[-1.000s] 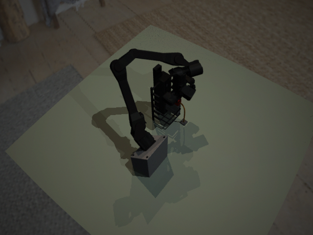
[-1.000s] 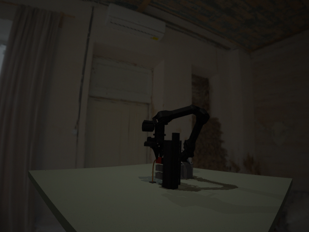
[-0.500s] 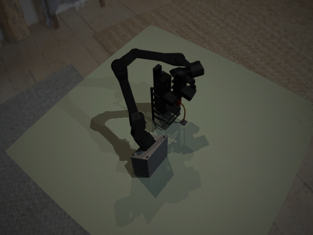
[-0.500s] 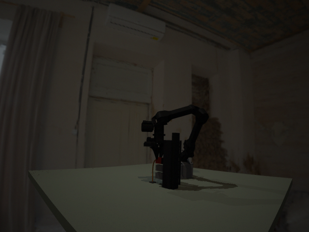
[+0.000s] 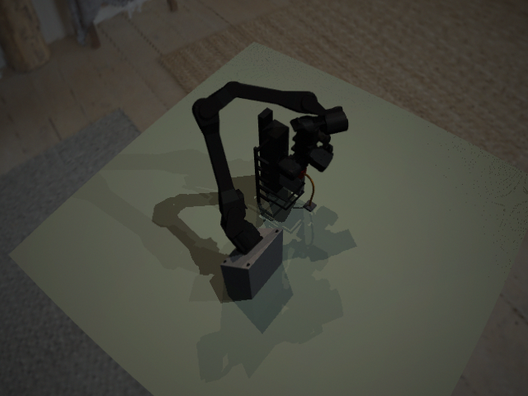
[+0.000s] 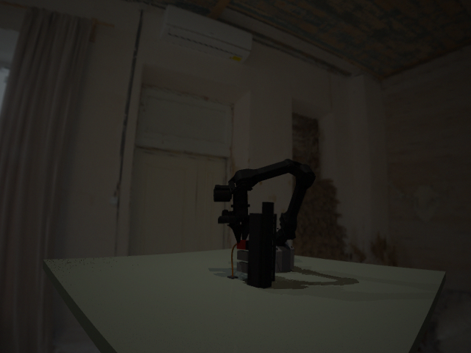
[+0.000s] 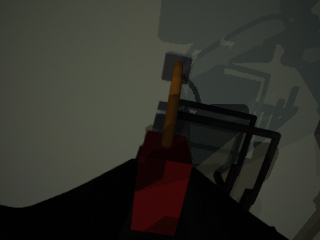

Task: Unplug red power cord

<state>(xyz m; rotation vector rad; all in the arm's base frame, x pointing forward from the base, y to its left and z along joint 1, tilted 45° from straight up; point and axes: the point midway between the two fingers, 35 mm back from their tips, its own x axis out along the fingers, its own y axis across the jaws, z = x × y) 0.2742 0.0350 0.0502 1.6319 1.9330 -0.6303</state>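
My gripper tip is now 3 cm to the right of the red plug and 1 cm past it. From my gripper tip the other things lie so: dark anchor block (14 cm below, 4 cm to the right); then black post (13 cm to the left, 1 cm behind).
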